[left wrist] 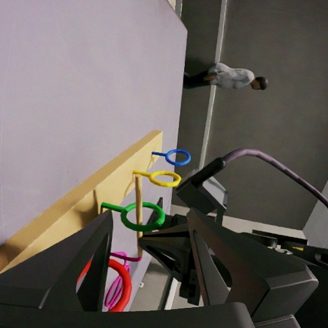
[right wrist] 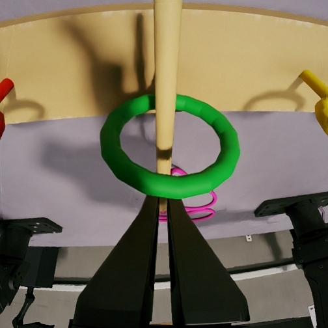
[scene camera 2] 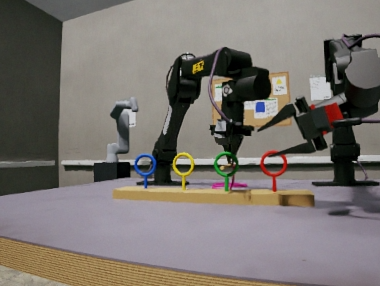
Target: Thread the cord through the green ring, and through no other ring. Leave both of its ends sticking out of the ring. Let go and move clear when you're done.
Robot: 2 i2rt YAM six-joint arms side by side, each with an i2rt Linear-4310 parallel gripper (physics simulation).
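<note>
The cord's stiff tan end [scene camera 2: 223, 168] [left wrist: 139, 195] [right wrist: 167, 75] passes through the green ring [scene camera 2: 215, 164] [left wrist: 161, 217] [right wrist: 230, 145] and sticks out on the wooden-bar side. My right gripper [scene camera 2: 229, 161] [left wrist: 139, 239] [right wrist: 163, 182] is shut on its rear part, on the far side of the ring in scene camera 2. The cord's magenta part [scene camera 2: 227, 185] [left wrist: 116, 290] [right wrist: 207, 217] hangs down and lies looped on the table behind the bar. My left gripper [scene camera 2: 265, 142] is partly open and empty, up and to the right of the green ring in scene camera 2.
The red ring [scene camera 2: 286, 164] [left wrist: 126, 280] stands beside the green one, close to my left gripper's lower finger in scene camera 2. The yellow ring [scene camera 2: 193, 164] and blue ring [scene camera 2: 135, 164] stand on the other side. All rise from the wooden bar [scene camera 2: 150, 194] [left wrist: 120, 170] [right wrist: 215, 60].
</note>
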